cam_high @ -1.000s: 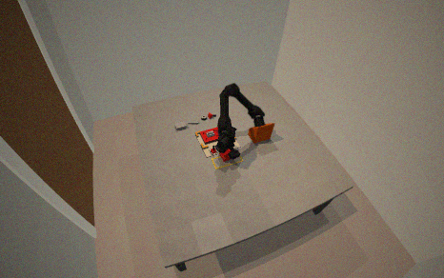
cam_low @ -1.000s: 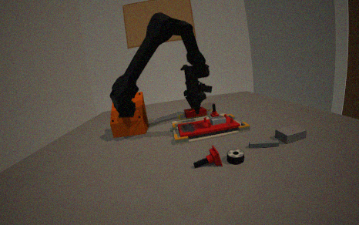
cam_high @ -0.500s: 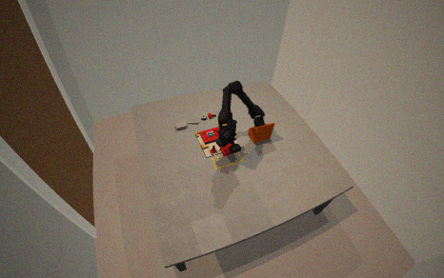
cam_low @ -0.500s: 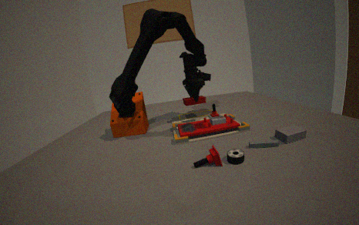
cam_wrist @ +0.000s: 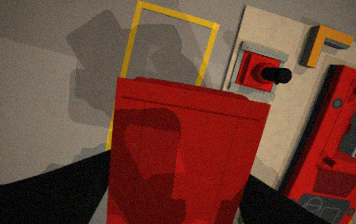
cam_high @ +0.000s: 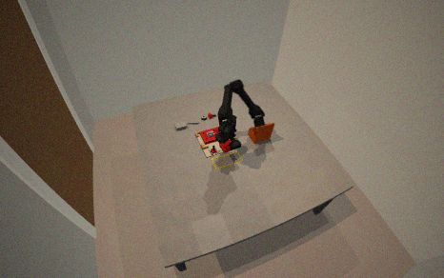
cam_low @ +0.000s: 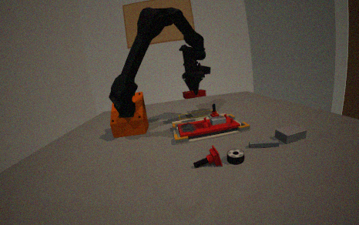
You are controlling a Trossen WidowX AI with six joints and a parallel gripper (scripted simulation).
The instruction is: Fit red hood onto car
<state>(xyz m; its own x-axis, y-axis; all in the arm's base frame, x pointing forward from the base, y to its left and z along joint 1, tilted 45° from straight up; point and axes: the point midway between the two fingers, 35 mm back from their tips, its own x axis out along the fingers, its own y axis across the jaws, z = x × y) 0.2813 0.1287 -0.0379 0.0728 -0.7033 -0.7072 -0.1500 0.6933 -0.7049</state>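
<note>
The grey engine block is 19 cm to the right of my gripper tip, 8 cm below it and 5 cm ahead of it. The rest, counted from my gripper tip: black wheel: 40 cm to the right, 10 cm below, 5 cm ahead; red hood: right at my gripper tip; jig: 16 cm to the right, 10 cm below, 2 cm ahead.
</note>
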